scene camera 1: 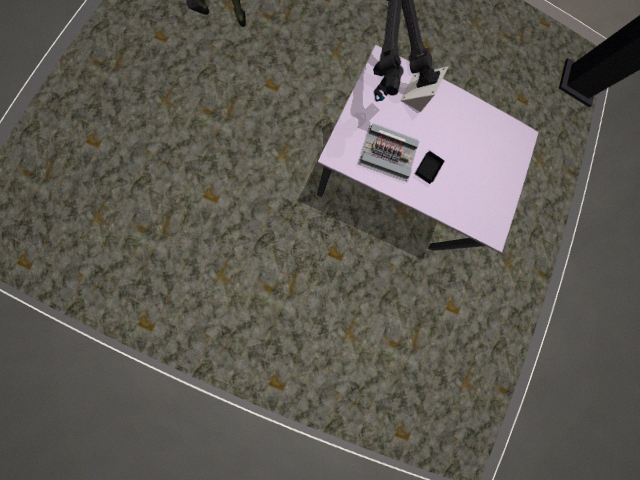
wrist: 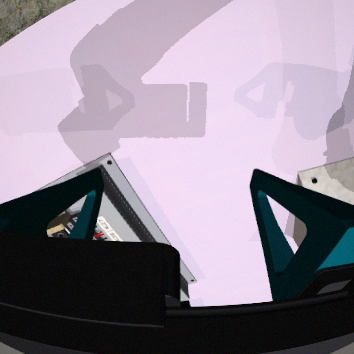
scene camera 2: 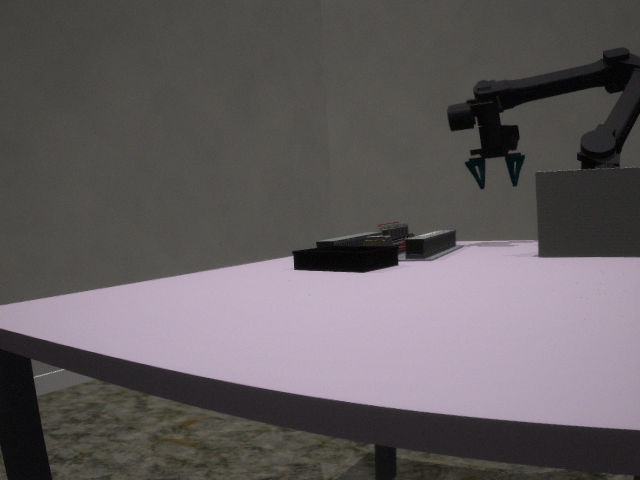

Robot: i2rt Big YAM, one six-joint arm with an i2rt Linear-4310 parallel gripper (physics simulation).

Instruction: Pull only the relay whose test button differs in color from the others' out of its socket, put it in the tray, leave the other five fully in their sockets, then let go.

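Seen in the pictures: gripper, fingertip midpoint: (scene camera 1: 381, 95) (wrist: 176, 176) (scene camera 2: 498, 187); arm's base, link origin: (scene camera 1: 428, 80) (scene camera 2: 605, 202).
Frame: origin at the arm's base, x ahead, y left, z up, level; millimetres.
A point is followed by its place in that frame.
My gripper (scene camera 1: 379, 96) @[x 279, y -223, z 42 mm] (scene camera 2: 498, 186) @[x 279, y -223, z 42 mm] (wrist: 176, 176) @[x 279, y -223, z 42 mm] is open and empty, its teal fingers pointing down high above the table, between the relay panel and the arm's base. The grey relay panel (scene camera 1: 386, 163) (scene camera 2: 439, 254) @[x 357, y 13, z -97 mm] (wrist: 118, 212) lies flat on the table. Its row of relays (scene camera 1: 388, 147) (scene camera 2: 395, 230) stands between two slotted ducts, with red details. The test button colors are too small to tell. In the wrist view the left finger and the gripper body hide much of the panel. The black tray (scene camera 1: 423, 162) @[x 444, y 184, z -97 mm] (scene camera 2: 330, 260) @[x 463, y 281, z -80 mm] stands beside the panel and looks empty in scene camera 1.
The arm's pale base block (scene camera 1: 419, 98) @[x 131, y -7, z -13 mm] (scene camera 2: 589, 214) @[x 30, y 58, z -20 mm] (wrist: 332, 180) @[x 77, y -76, z -78 mm] stands on the lilac table (scene camera 1: 470, 155) @[x 249, y 454, z -100 mm] (scene camera 2: 310, 330) @[x 231, y 705, z -100 mm] (wrist: 220, 200) @[x 251, y -84, z -100 mm], close to the gripper's side. The panel and tray lie near one long table edge. Shadows of the arm fall across the table.
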